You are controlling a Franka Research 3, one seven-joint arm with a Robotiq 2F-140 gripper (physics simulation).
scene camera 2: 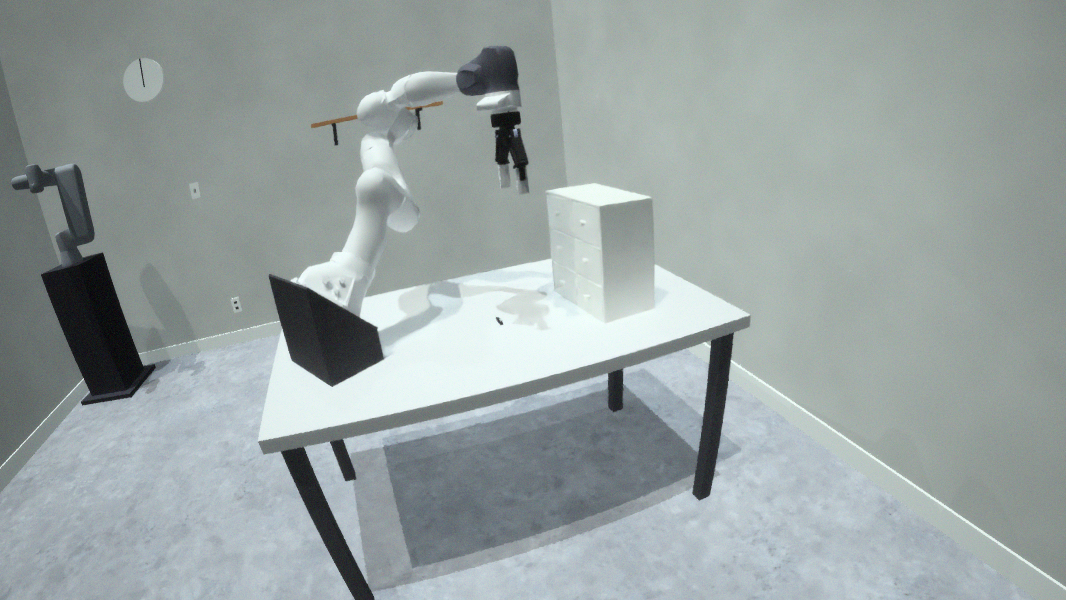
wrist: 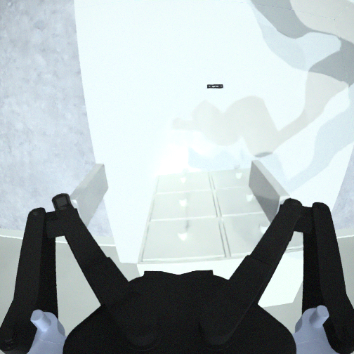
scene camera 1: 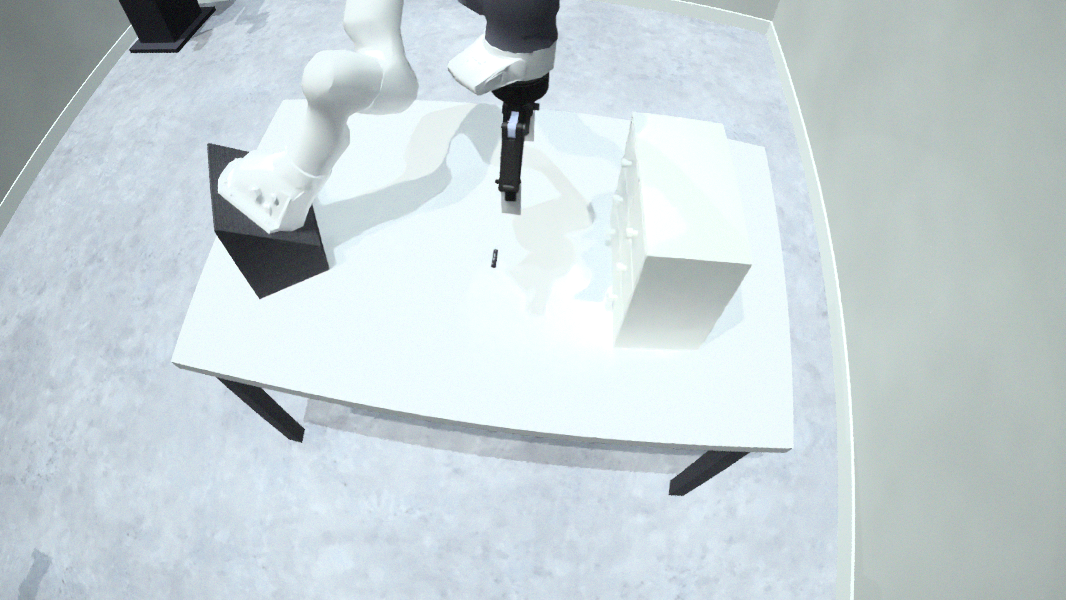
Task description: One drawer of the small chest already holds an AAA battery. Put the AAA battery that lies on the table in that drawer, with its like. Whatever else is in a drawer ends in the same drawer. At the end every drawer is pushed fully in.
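Observation:
The AAA battery (scene camera 1: 493, 258) (scene camera 2: 499, 321) (wrist: 215, 86), small and dark, lies flat on the white table (scene camera 1: 417, 357) (scene camera 2: 447, 372) (wrist: 125, 75). The small white chest (scene camera 1: 690, 201) (scene camera 2: 628, 257) has two columns of drawers with small knobs. Its drawer fronts (wrist: 184, 205) look flush, so the drawers appear shut and their contents are hidden. My gripper (scene camera 1: 519, 171) (scene camera 2: 514, 187) (wrist: 177, 174) is wide open and empty. It hangs high above the table, fingers pointing down, apart from both the battery and the chest.
The arm's base stands on a black angled block (scene camera 1: 272, 257) (scene camera 2: 328, 335) at the table's left end. The chest stands toward the opposite end, its knobs facing the battery. A grey arm on a black pedestal (scene camera 2: 93, 327) stands off the table by the wall.

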